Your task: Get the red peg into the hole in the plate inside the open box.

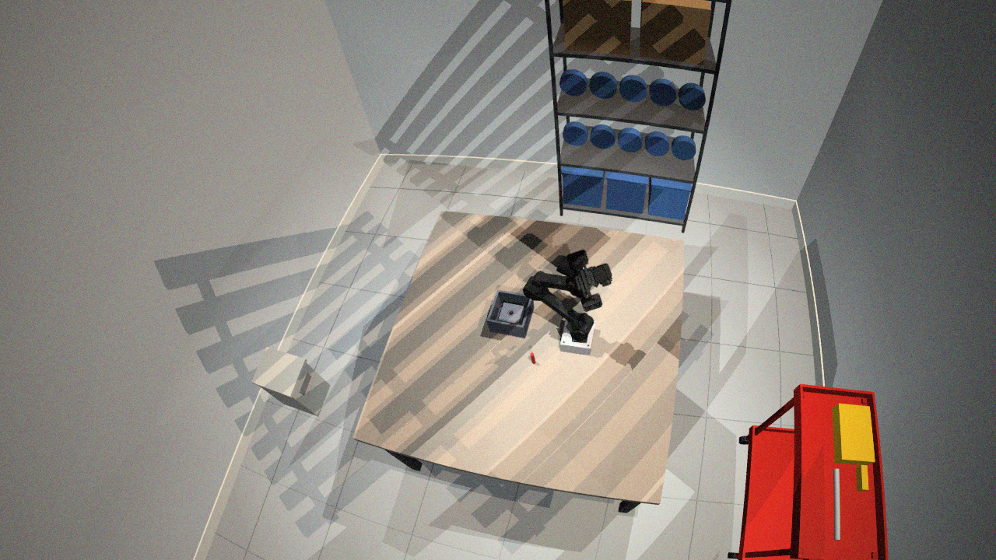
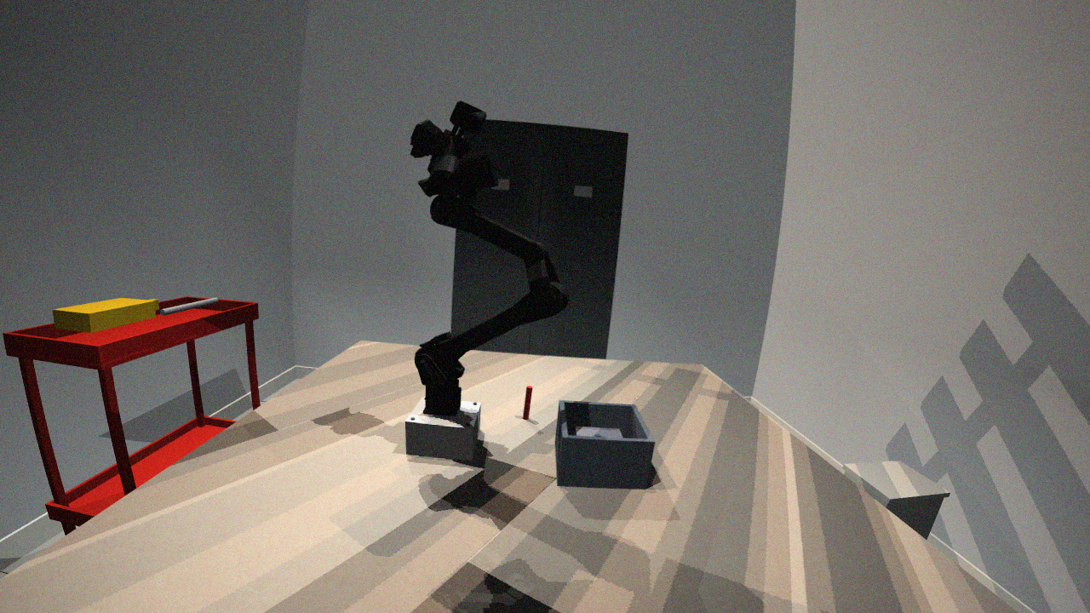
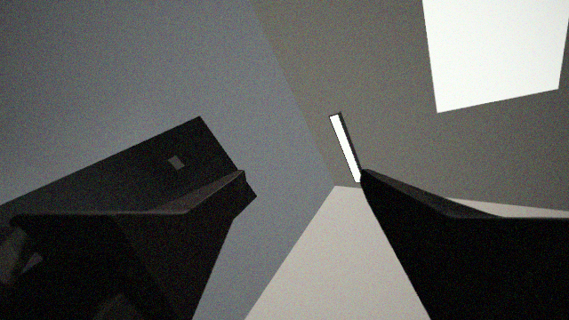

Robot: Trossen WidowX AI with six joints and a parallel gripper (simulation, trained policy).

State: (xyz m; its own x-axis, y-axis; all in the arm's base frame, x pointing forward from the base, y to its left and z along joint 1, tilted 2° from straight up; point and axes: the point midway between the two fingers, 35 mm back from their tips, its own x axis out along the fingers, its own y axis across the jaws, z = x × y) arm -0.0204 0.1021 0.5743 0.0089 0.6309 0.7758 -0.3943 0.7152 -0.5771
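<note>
Right now my gripper tip is 620 mm above the red peg, 190 mm short of it and 30 mm to the left of it. The rest, counted from my gripper tip: light grey plate (620 mm below, 320 mm ahead, 220 mm to the right); dark box (640 mm below, 320 mm ahead, 220 mm to the right).
</note>
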